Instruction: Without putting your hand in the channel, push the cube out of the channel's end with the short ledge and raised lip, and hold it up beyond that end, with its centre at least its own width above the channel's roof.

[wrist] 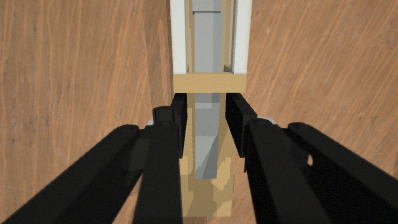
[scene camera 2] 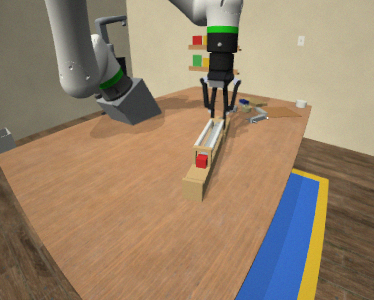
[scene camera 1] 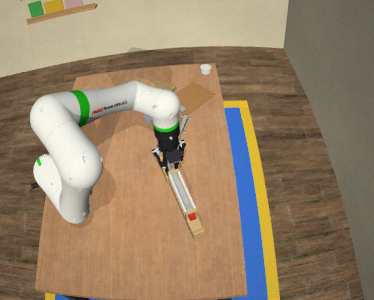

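Note:
You can picture my gripper point(wrist: 206, 102) here, and I can see a grey push rod point(wrist: 207, 105) as well.

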